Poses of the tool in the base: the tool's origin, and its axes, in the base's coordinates. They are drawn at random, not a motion.
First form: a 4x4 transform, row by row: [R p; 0 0 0 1], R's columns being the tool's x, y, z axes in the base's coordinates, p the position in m. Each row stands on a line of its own.
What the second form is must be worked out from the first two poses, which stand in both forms.
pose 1, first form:
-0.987, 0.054, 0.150, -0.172
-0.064, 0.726, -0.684, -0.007
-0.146, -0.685, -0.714, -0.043
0, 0, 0, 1
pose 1, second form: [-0.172, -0.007, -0.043], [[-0.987, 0.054, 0.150], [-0.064, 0.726, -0.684], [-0.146, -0.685, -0.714]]
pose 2, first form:
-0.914, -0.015, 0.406, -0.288
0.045, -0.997, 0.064, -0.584
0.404, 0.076, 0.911, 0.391
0, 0, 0, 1
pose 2, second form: [-0.288, -0.584, 0.391], [[-0.914, -0.015, 0.406], [0.045, -0.997, 0.064], [0.404, 0.076, 0.911]]
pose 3, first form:
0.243, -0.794, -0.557, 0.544
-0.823, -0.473, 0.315, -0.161
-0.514, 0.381, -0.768, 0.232
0, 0, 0, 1
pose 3, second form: [0.544, -0.161, 0.232], [[0.243, -0.794, -0.557], [-0.823, -0.473, 0.315], [-0.514, 0.381, -0.768]]
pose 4, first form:
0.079, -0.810, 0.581, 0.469
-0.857, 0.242, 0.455, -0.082
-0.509, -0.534, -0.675, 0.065
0, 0, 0, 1
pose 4, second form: [0.469, -0.082, 0.065], [[0.079, -0.810, 0.581], [-0.857, 0.242, 0.455], [-0.509, -0.534, -0.675]]
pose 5, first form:
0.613, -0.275, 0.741, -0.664
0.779, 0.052, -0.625, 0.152
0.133, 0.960, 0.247, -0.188
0, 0, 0, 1
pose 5, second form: [-0.664, 0.152, -0.188], [[0.613, -0.275, 0.741], [0.779, 0.052, -0.625], [0.133, 0.960, 0.247]]
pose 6, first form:
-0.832, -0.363, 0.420, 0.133
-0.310, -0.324, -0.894, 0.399
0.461, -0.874, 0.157, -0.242
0, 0, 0, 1
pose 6, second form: [0.133, 0.399, -0.242], [[-0.832, -0.363, 0.420], [-0.310, -0.324, -0.894], [0.461, -0.874, 0.157]]
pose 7, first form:
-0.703, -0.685, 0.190, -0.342
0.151, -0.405, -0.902, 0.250
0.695, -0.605, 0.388, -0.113
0, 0, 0, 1
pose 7, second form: [-0.342, 0.250, -0.113], [[-0.703, -0.685, 0.190], [0.151, -0.405, -0.902], [0.695, -0.605, 0.388]]
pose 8, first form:
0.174, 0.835, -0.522, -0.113
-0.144, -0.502, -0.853, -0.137
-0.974, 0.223, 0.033, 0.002
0, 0, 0, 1
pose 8, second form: [-0.113, -0.137, 0.002], [[0.174, 0.835, -0.522], [-0.144, -0.502, -0.853], [-0.974, 0.223, 0.033]]
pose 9, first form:
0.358, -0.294, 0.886, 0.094
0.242, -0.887, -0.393, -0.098
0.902, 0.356, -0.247, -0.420
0, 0, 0, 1
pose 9, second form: [0.094, -0.098, -0.420], [[0.358, -0.294, 0.886], [0.242, -0.887, -0.393], [0.902, 0.356, -0.247]]
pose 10, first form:
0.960, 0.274, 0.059, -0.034
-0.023, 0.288, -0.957, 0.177
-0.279, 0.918, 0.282, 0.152
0, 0, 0, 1
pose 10, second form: [-0.034, 0.177, 0.152], [[0.960, 0.274, 0.059], [-0.023, 0.288, -0.957], [-0.279, 0.918, 0.282]]
